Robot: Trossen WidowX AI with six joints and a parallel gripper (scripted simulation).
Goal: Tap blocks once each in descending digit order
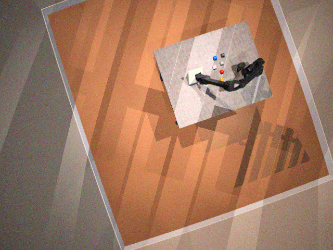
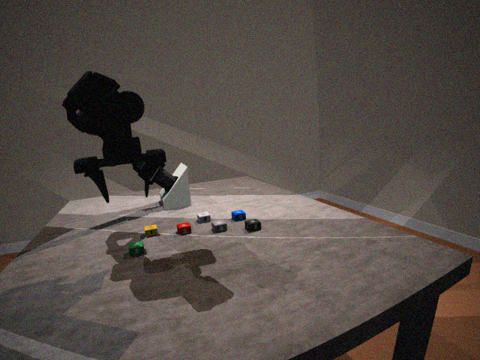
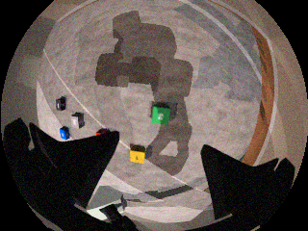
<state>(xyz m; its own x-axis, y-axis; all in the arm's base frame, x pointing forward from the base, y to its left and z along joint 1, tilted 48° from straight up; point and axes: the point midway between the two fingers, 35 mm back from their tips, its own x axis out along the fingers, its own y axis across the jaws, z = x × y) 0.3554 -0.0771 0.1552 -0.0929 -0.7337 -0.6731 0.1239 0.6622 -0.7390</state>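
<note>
Now: the grey block 22 cm to the left of my gripper tip, 12 cm below it and 3 cm behind it. The rest, counted from my gripper tip: green block 12 cm below; then yellow block 12 cm below, 10 cm behind, 5 cm to the left; then red block 13 cm to the left, 12 cm below, 7 cm behind.
</note>
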